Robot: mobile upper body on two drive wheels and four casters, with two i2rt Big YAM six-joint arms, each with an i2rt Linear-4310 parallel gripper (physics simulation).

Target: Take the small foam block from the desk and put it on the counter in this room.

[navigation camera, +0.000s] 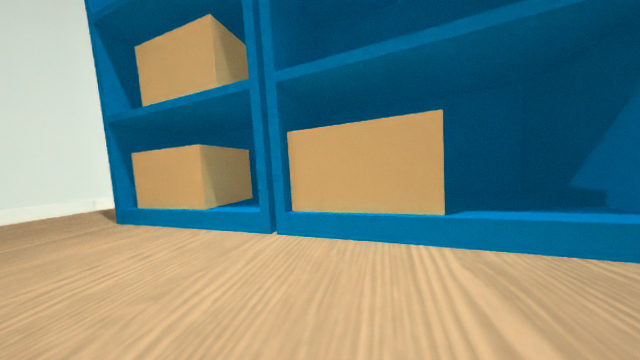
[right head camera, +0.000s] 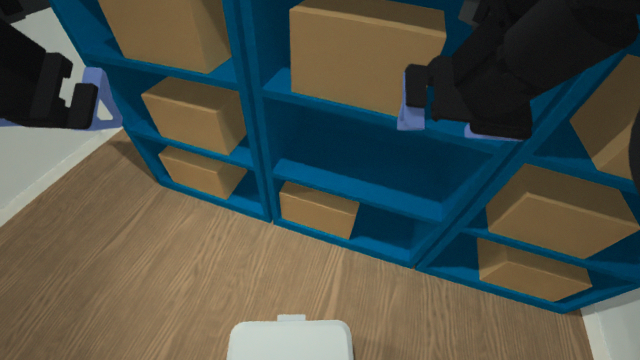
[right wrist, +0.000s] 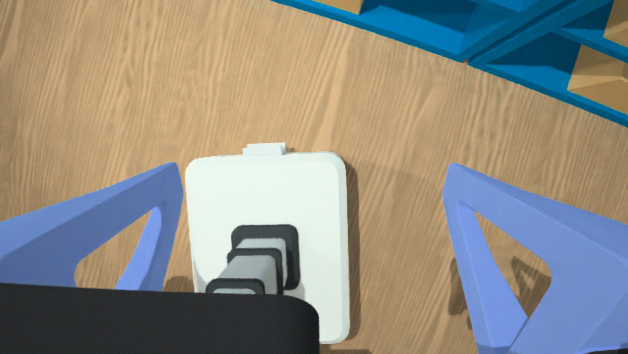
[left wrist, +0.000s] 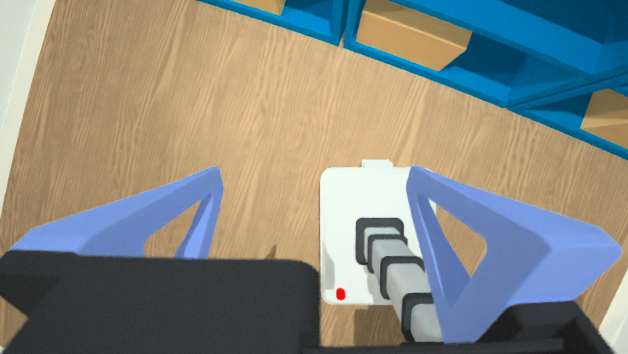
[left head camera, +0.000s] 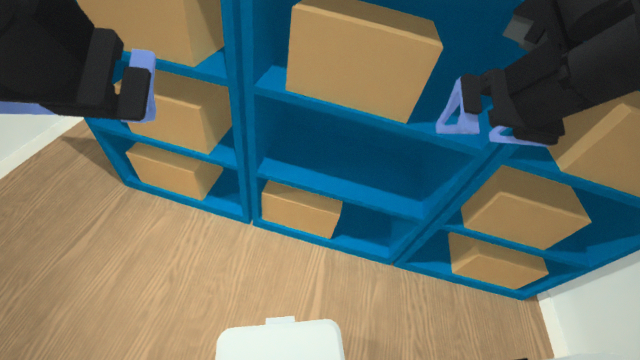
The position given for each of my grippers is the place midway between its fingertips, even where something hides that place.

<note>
In view: my left gripper (left head camera: 108, 111) and my right gripper (right head camera: 432, 129).
My left gripper is seen too in the right head camera view (right head camera: 84, 121) and in the left wrist view (left wrist: 314, 176). My right gripper also shows in the right wrist view (right wrist: 313, 178) and in the left head camera view (left head camera: 464, 133).
</note>
